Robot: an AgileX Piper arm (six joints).
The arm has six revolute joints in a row. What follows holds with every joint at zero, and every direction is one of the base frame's.
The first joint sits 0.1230 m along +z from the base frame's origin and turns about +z.
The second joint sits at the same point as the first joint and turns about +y.
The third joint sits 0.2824 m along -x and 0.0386 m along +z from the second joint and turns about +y.
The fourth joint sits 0.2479 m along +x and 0.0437 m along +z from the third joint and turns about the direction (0.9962, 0, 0.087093).
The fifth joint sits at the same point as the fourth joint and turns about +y.
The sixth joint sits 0.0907 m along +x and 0.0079 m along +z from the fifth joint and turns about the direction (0.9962, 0, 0.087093).
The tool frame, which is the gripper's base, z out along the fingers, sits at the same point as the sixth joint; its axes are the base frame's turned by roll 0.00, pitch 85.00 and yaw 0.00 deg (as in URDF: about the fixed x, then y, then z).
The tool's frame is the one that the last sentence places.
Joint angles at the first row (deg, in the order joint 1, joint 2, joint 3, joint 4, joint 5, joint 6):
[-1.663, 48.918, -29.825, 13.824, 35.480, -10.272]
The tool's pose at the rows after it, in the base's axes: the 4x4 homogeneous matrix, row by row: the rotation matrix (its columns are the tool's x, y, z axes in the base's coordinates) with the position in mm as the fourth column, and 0 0 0 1 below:
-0.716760, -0.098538, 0.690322, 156.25; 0.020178, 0.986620, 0.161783, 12.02; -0.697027, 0.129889, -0.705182, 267.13; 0, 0, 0, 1
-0.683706, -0.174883, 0.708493, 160.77; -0.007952, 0.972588, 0.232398, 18.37; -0.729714, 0.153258, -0.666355, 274.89; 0, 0, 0, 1
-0.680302, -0.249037, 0.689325, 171.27; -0.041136, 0.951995, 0.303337, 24.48; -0.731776, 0.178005, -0.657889, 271.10; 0, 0, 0, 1
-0.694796, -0.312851, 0.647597, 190.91; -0.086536, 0.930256, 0.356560, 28.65; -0.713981, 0.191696, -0.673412, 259.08; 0, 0, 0, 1
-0.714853, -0.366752, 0.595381, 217.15; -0.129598, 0.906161, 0.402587, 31.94; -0.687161, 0.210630, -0.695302, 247.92; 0, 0, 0, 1
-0.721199, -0.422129, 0.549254, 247.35; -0.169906, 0.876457, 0.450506, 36.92; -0.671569, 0.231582, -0.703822, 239.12; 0, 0, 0, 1
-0.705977, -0.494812, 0.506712, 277.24; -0.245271, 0.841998, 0.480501, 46.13; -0.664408, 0.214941, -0.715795, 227.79; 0, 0, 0, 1
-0.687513, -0.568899, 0.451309, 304.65; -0.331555, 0.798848, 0.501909, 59.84; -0.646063, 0.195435, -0.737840, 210.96; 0, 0, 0, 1
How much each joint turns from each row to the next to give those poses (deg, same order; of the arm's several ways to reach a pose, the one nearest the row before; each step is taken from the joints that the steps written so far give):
[-0.003, 0.001, -2.280, 4.468, -0.086, -4.849]
[0.001, 0.617, -1.202, 7.773, -0.256, -8.329]
[0.002, 3.288, -0.302, 8.410, -0.318, -9.648]
[0.001, 6.443, -0.682, 7.621, -0.787, -10.332]
[-0.001, 8.095, -2.789, 5.779, 0.428, -8.458]
[0.469, 8.352, -4.487, 4.826, 1.030, -7.052]
[1.780, 7.953, -4.926, 2.245, 0.001, -6.006]
[2.482, 7.862, -4.969, 0.415, -0.057, -4.323]

